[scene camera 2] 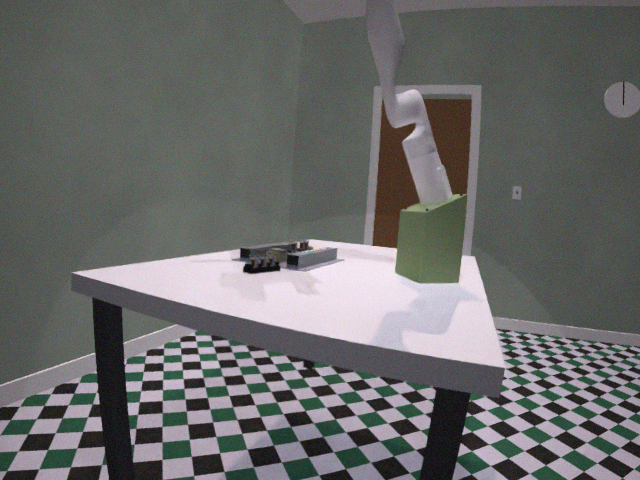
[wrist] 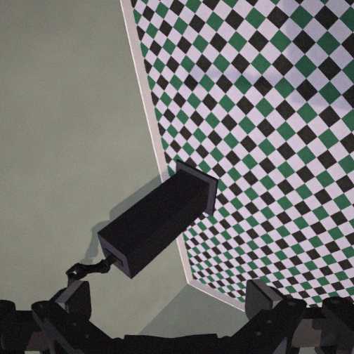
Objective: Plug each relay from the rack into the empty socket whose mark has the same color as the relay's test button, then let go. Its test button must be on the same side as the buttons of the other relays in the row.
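Places are measured from the arm's base along level axes (x right, y down, z ahead), in millimetres.
Pixels of known places: arm's base, origin of the base link: (scene camera 2: 436, 201).
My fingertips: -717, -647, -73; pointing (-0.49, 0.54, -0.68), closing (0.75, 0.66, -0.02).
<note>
Ahead of a thing's pixels: the offset from my fingertips to its top centre, as dx, dy, dz. "*": to the spot under its first point. Level surfaces: height alone.
In scene camera 2 the black rack {+370, +856, +428} (scene camera 2: 262, 268) stands on the table, with several small relays {+370, +831, +428} (scene camera 2: 266, 260) upright in it. Behind it, the relay row {* +653, +832, +530} (scene camera 2: 299, 245) shows partly between two grey ducts. The socket marks and test buttons are too small to make out, and the near duct hides part of the row. My gripper (wrist: 167, 299) is open and empty in the wrist view, its fingers wide apart. In scene camera 2 the gripper is hidden behind the green box, well to the right of the rack. The rack, relays and sockets do not show in the wrist view.
A tall green box (scene camera 2: 430, 245) stands on the right of the white table {dy +879} (scene camera 2: 330, 304). The grey ducts {+618, +836, +435} (scene camera 2: 312, 257) {* +368, +831, +438} (scene camera 2: 258, 251) flank the row. In the wrist view, a dark block-shaped object (wrist: 155, 220) with a jointed black piece shows against wall and checkered floor.
</note>
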